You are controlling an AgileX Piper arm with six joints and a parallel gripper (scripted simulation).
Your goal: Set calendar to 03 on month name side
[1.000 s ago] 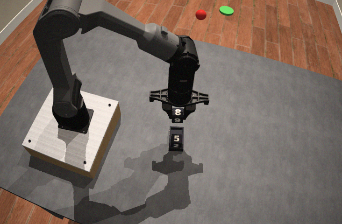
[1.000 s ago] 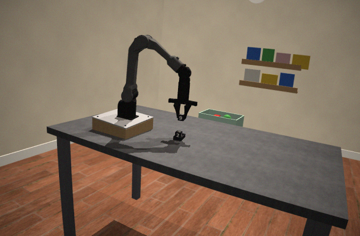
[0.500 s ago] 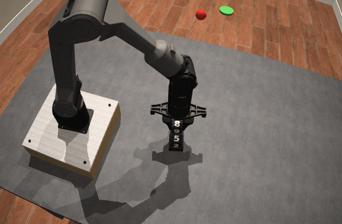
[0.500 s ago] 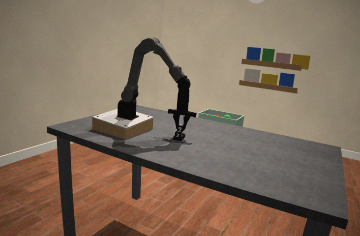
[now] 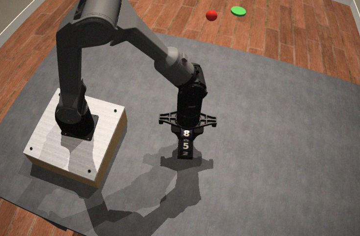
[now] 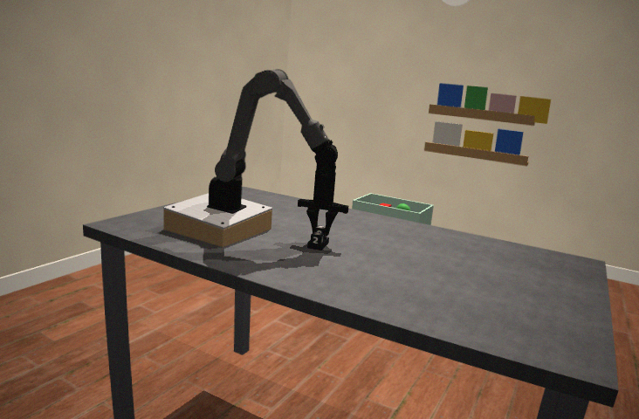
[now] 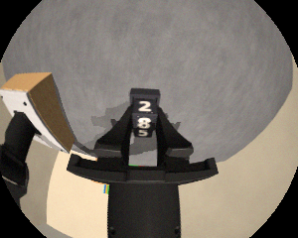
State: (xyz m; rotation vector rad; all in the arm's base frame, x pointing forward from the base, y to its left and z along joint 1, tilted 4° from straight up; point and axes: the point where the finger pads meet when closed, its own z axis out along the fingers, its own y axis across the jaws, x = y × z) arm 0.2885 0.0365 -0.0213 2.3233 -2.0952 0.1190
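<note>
Right now my hand is 3 cm above the dark tray and 2 cm to the left of it. Also, from my hand: black cube: 3 cm to the right, 1 cm below.
</note>
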